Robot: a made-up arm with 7 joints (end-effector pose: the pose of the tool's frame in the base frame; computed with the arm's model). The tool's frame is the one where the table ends.
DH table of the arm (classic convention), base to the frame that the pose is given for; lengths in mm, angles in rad. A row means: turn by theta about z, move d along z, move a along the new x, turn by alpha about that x. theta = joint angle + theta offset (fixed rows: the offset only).
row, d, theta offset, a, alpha
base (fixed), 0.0, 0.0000, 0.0, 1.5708
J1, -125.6, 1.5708, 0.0, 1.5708
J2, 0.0, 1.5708, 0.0, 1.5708
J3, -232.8, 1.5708, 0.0, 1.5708
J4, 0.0, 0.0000, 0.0, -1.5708
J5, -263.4, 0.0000, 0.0, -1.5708
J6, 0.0, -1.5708, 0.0, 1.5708
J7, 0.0, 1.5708, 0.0, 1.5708
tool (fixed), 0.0, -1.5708, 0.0, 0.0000
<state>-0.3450 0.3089 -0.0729 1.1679 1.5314 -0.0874 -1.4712</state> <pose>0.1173 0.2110 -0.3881 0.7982 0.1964 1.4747</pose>
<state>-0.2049 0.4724 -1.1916 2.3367 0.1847 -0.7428 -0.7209</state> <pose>0.0434 -0.0086 -0.1366 -1.1169 -1.7908 0.4426</pose>
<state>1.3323 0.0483 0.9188 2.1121 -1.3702 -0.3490 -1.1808</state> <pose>0.1182 0.3095 0.1122 -1.6715 0.8381 -1.4016</pose>
Working (the frame after each row of the table, in the pose's form):
after base (fixed): 0.0000 0.0000 0.0000 1.5708 0.0000 0.0000
after J1: 0.0000 0.1256 0.0000 -0.3737 0.0000 -3.1193
after J2: 0.0000 0.1256 0.0000 1.0585 -0.9954 -1.2817
after J3: 0.2259 0.1368 -0.0549 0.7013 -0.3185 1.4697
after J4: 0.2259 0.1368 -0.0549 -0.5429 2.5463 -1.1571
after J5: 0.1182 0.3095 0.1122 0.9251 -1.5888 -0.2658
after J6: 0.1182 0.3095 0.1122 -1.8751 1.1228 0.8840
after J7: 0.1182 0.3095 0.1122 -0.5236 1.5766 -0.2557

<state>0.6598 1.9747 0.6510 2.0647 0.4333 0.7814 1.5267</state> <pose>0.0406 0.1696 0.2487 0.8142 -0.8895 -1.3272</pose>
Working (the frame after each row of the table, in the pose's form):
after base (fixed): 0.0000 0.0000 0.0000 1.5708 0.0000 0.0000
after J1: 0.0000 0.1256 0.0000 -1.3820 0.0000 -2.8213
after J2: 0.0000 0.1256 0.0000 1.6136 1.0186 -0.4181
after J3: -0.0561 0.3397 0.0723 -2.1704 -0.0025 -1.6686
after J4: -0.0561 0.3397 0.0723 -2.0575 1.6231 1.0796
after J5: 0.0406 0.1696 0.2487 1.1798 -0.5582 -2.0178
after J6: 0.0406 0.1696 0.2487 -0.9925 1.6337 1.5455
after J7: 0.0406 0.1696 0.2487 -0.0489 -1.1054 0.0686

